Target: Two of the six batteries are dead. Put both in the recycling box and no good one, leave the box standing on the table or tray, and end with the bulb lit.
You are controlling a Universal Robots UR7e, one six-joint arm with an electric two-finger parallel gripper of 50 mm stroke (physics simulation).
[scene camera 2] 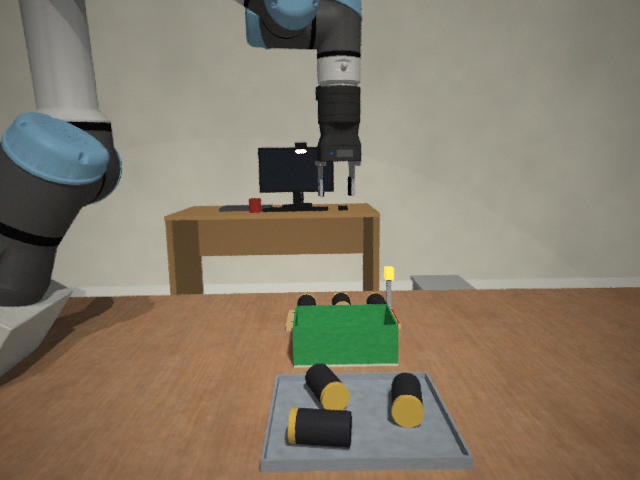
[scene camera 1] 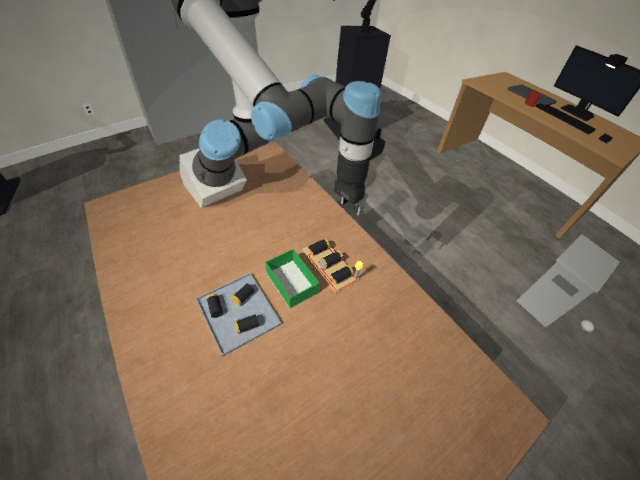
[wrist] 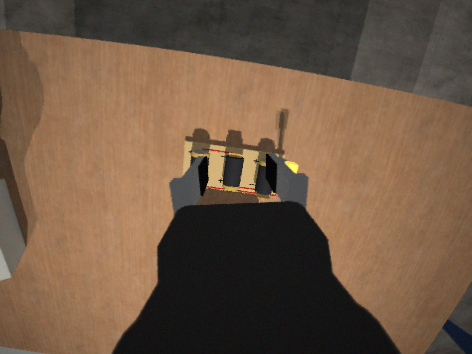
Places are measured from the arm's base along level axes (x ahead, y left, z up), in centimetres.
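Where they show: gripper, fingertip midpoint: [scene camera 2: 336, 195] [scene camera 1: 352, 207] [wrist: 236, 167]; arm's base at its link origin: [scene camera 1: 213, 167].
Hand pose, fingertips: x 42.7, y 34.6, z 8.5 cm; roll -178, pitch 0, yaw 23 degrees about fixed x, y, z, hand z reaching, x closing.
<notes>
Things, the pixels of their centre, and the offset from my fingertips.
- wooden holder at the middle of its body: [scene camera 2: 341, 297] [wrist: 232, 175] [scene camera 1: 330, 256] dz -18.1, dx +1.9, dy -5.6 cm
- bulb at the middle of its body: [wrist: 290, 167] [scene camera 2: 388, 273] [scene camera 1: 359, 265] dz -14.6, dx +10.0, dy +0.0 cm
- green recycling box at the middle of its body: [scene camera 2: 343, 333] [scene camera 1: 291, 277] dz -19.7, dx +4.6, dy -19.4 cm
- grey tray at the middle of its body: [scene camera 2: 358, 413] [scene camera 1: 237, 311] dz -22.1, dx +9.4, dy -37.4 cm
- bulb post at the middle of its body: [scene camera 2: 388, 294] dz -18.7, dx +10.0, dy +0.0 cm
Three black batteries [scene camera 1: 318, 247] [scene camera 1: 331, 259] [scene camera 1: 341, 274] lie side by side in the wooden holder [scene camera 1: 345, 284] [wrist: 217, 170]. The bulb [scene camera 1: 358, 265] [scene camera 2: 388, 273] [wrist: 291, 166] on its post beside it is bright yellow. The green recycling box [scene camera 1: 305, 298] [scene camera 2: 345, 341] stands on the table between holder and tray; its visible inside is empty. Three more batteries [scene camera 1: 214, 305] [scene camera 1: 242, 294] [scene camera 1: 249, 323] lie on the grey tray [scene camera 1: 232, 338] [scene camera 2: 372, 444]. My gripper [scene camera 1: 351, 206] [scene camera 2: 336, 194] [wrist: 236, 167] is open and empty, high above the table. In the wrist view its fingers partly cover the outer holder batteries.
The robot's pale base block [scene camera 1: 211, 192] stands at the table's far end. The bulb post [scene camera 2: 388, 294] rises above the box rim and the holder batteries. The table edge runs beyond the holder. A desk [scene camera 1: 542, 124] with a monitor stands apart on the floor.
</notes>
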